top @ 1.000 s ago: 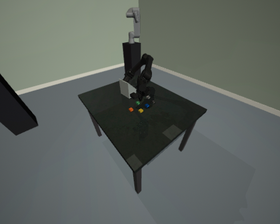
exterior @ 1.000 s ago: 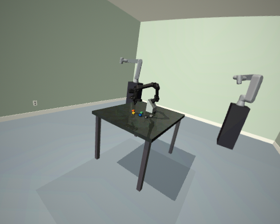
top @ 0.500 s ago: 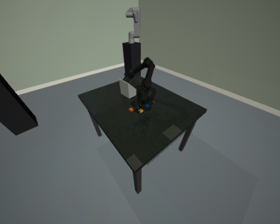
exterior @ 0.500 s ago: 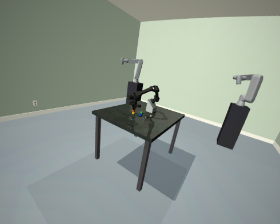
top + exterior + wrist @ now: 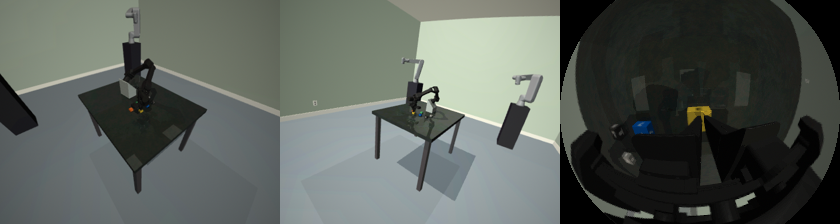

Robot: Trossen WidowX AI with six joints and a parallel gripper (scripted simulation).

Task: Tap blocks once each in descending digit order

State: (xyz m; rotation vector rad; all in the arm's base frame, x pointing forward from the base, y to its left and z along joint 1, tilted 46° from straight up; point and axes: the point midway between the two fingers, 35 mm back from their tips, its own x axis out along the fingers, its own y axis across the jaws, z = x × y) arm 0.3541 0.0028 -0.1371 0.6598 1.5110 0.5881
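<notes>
Now: the yellow block 10 mm below my gripper tip and 10 mm behind it. From my gripper tip the other things lie so: orange block: 80 mm behind, 50 mm to the right, 10 mm below; then blue block: 100 mm to the left, 20 mm behind, 10 mm below; then green block: 120 mm behind, 70 mm to the left, 10 mm below.
</notes>
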